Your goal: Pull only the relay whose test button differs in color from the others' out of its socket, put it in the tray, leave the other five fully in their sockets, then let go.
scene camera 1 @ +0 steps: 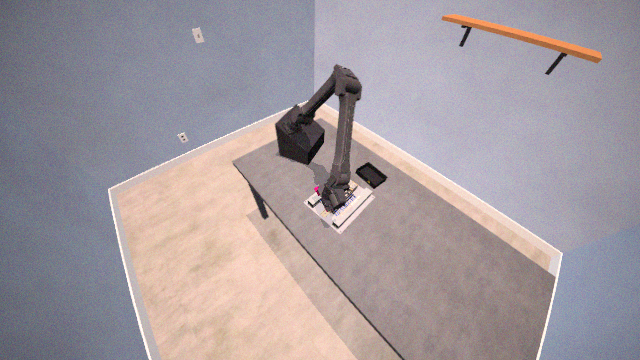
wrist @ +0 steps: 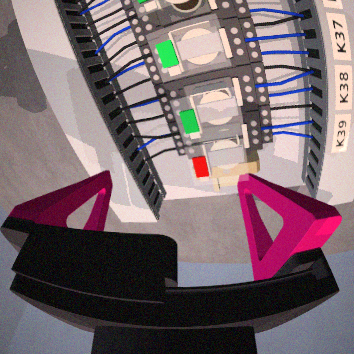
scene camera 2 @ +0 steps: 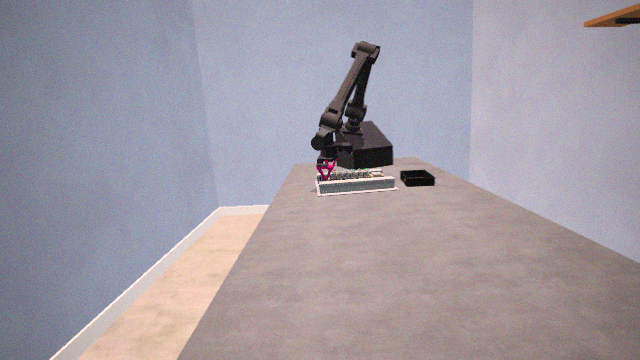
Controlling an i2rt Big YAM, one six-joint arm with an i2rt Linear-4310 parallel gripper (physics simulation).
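Frame: origin at the arm's base, x ahead, y left, z up, level; metres.
Where they show: gripper, fingertip midpoint: point(scene camera 1: 323, 203) point(wrist: 174, 177) point(scene camera 2: 328, 176); arm's base, origin of the base link: point(scene camera 1: 292, 126) point(scene camera 2: 351, 130).
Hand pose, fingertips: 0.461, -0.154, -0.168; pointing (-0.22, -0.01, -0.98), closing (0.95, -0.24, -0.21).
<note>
Things, the pixels of their top centre, and the offset from my fingertips, as dx, dy, dz. "spot": a spot on its surface instead. Level surfaces: height alone.
- relay with a red test button, middle of its top: point(wrist: 218, 171) +0.034, +0.024, +0.030
- black tray, middle of its top: point(scene camera 2: 416, 173) point(scene camera 1: 371, 173) +0.036, +0.379, -0.007
- white panel plate, surface spot: point(scene camera 1: 342, 231) spot: +0.172, -0.025, -0.040
- grey table, its level: dz -0.042
A relay with a red test button point(wrist: 200, 167) sits in the end socket beside label K39. Relays with green test buttons point(wrist: 189, 121) point(wrist: 167, 54) sit in the row beyond it, by K38 and K37. My gripper point(wrist: 174, 177) point(scene camera 2: 326, 179) is open and empty, low at the red-button end of the row; in the wrist view its magenta fingers stand wide apart, the right fingertip close to the beige piece beside the red-button relay. The black tray point(scene camera 1: 370, 175) point(scene camera 2: 417, 178) stands on the table beside the relay panel. The gripper hides part of the panel in scene camera 1.
The white panel plate point(scene camera 1: 342, 231) carries raised wire ducts point(scene camera 1: 353, 207) point(scene camera 2: 356, 186) point(wrist: 316, 165) on both sides of the relay row, with blue and black wires. The black robot base point(scene camera 1: 300, 140) point(scene camera 2: 372, 145) stands behind on the grey table point(scene camera 1: 425, 260) point(scene camera 2: 390, 260).
</note>
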